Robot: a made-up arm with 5 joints. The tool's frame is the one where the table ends. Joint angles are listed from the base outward.
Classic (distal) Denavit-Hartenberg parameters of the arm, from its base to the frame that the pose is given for. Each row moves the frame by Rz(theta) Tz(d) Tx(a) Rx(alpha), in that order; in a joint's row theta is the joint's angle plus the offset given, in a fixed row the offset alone. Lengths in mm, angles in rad.
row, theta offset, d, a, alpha
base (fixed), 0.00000, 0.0, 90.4, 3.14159
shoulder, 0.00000, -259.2, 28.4, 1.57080
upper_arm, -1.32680, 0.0, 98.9, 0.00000
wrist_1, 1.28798, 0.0, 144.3, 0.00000
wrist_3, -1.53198, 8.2, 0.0, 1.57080
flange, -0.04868, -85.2, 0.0, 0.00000
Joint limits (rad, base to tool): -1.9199..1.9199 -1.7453..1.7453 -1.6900..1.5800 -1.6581..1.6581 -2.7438..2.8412
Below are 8 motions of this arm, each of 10 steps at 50 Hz.
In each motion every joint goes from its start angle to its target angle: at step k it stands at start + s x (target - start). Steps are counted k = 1, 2, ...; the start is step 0. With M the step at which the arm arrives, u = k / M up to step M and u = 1 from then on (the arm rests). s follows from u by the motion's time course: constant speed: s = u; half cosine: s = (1 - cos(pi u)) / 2; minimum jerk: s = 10 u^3 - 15 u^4 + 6 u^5.
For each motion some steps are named. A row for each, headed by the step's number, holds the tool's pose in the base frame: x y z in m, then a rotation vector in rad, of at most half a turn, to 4 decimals.
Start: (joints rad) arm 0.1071 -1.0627 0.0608 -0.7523 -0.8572
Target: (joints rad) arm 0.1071 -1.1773 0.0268 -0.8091 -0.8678
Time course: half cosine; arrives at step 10
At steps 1, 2, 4, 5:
1: 0.1037 0.0068 0.5350 -1.1567 2.7396 -0.1364
2: 0.1007 0.0071 0.5349 -1.1526 2.7270 -0.1464
4: 0.0899 0.0083 0.5344 -1.1380 2.6825 -0.1814
5: 0.0832 0.0090 0.5338 -1.1288 2.6549 -0.2025

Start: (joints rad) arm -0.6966 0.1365 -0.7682 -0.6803 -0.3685
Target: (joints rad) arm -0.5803 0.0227 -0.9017 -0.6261 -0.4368
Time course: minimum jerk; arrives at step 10
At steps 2, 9, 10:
2: 0.2373 0.1318 0.5251 1.5272 -2.4604 0.0483
9: 0.2098 0.0882 0.5540 1.5624 -2.6477 0.0050
10: 0.2094 0.0879 0.5542 1.5627 -2.6495 0.0048

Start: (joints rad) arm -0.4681 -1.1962 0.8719 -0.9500 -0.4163
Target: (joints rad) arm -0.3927 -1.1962 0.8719 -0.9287 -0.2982
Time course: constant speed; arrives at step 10
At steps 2, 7, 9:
2: 0.1839 0.0546 0.4492 1.2285 -2.5615 0.0025
7: 0.1867 0.0514 0.4489 1.0991 -2.6081 0.0073
9: 0.1877 0.0501 0.4488 1.0468 -2.6249 0.0093

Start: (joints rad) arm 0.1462 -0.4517 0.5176 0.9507 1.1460
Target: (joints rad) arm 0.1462 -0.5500 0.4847 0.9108 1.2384
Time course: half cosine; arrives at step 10
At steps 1, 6, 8, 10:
1: 0.2867 -0.0206 0.2802 -0.3381 -0.4708 0.9277
6: 0.2880 -0.0208 0.2960 -0.4214 -0.5521 0.9726
8: 0.2881 -0.0208 0.3023 -0.4560 -0.5833 0.9894
10: 0.2881 -0.0208 0.3047 -0.4695 -0.5951 0.9957

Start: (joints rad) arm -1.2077 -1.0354 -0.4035 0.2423 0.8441
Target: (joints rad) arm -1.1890 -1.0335 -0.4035 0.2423 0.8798
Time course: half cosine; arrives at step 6
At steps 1, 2, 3, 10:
1: 0.0837 0.0054 0.5517 0.5892 -2.8437 0.4634
2: 0.0837 0.0055 0.5517 0.5751 -2.8468 0.4643
3: 0.0838 0.0057 0.5517 0.5558 -2.8508 0.4656
10: 0.0840 0.0060 0.5517 0.5170 -2.8586 0.4681

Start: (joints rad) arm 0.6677 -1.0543 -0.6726 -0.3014 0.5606
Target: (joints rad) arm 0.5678 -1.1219 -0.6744 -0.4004 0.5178
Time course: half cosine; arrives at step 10
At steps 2, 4, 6, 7, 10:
2: 0.0073 0.0746 0.5441 1.4693 2.2281 -0.0484
4: 0.0000 0.0765 0.5407 1.4067 2.2183 -0.0471
6: -0.0091 0.0783 0.5361 1.3305 2.2040 -0.0444
7: -0.0132 0.0790 0.5340 1.2966 2.1969 -0.0429
10: -0.0193 0.0797 0.5307 1.2469 2.1855 -0.0402

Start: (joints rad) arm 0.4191 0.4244 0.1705 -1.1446 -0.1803
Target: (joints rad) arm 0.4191 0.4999 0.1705 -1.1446 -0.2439
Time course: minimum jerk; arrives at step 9
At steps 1, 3, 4, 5, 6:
1: 0.3540 -0.1085 0.3049 -0.2027 -2.1341 -0.3831
3: 0.3546 -0.1087 0.3011 -0.1880 -2.1214 -0.3946
4: 0.3551 -0.1090 0.2975 -0.1743 -2.1094 -0.4055
5: 0.3556 -0.1092 0.2934 -0.1593 -2.0960 -0.4176
6: 0.3561 -0.1094 0.2898 -0.1460 -2.0838 -0.4287

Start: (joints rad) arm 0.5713 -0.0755 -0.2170 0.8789 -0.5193
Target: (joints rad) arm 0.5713 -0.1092 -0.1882 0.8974 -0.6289
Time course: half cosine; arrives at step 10
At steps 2, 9, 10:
2: 0.3068 -0.1294 0.3565 0.0037 -1.0354 -1.0516
9: 0.3037 -0.1274 0.3567 0.0535 -1.0310 -1.1416
10: 0.3036 -0.1273 0.3567 0.0548 -1.0308 -1.1441

